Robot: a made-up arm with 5 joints. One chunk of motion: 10 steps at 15 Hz.
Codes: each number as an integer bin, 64 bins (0 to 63) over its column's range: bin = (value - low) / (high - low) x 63, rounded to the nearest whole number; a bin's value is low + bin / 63 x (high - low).
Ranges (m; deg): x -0.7..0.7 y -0.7..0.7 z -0.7..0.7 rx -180..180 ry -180..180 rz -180..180
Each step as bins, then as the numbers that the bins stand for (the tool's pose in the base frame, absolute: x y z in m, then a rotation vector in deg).
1 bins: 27 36 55 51 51 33
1 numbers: -0.1000 0.1000 0.5222 111.43 111.43 8.57
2 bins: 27 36 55 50 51 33
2 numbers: -0.1000 0.1000 0.5222 105.71 111.43 8.57
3 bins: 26 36 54 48 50 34
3 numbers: -0.1222 0.1000 0.5000 94.29 105.71 14.29
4 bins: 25 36 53 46 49 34
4 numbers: -0.1444 0.1000 0.4778 82.86 100.00 14.29
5 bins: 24 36 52 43 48 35
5 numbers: -0.1667 0.1000 0.4556 65.71 94.29 20.00
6 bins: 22 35 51 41 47 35
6 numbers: -0.2111 0.0778 0.4333 54.29 88.57 20.00
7 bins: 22 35 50 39 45 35
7 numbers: -0.2111 0.0778 0.4111 42.86 77.14 20.00
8 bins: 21 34 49 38 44 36
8 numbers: -0.2333 0.0556 0.3889 37.14 71.43 25.71
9 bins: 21 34 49 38 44 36
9 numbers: -0.2333 0.0556 0.3889 37.14 71.43 25.71
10 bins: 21 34 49 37 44 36
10 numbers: -0.2333 0.0556 0.3889 31.43 71.43 25.71
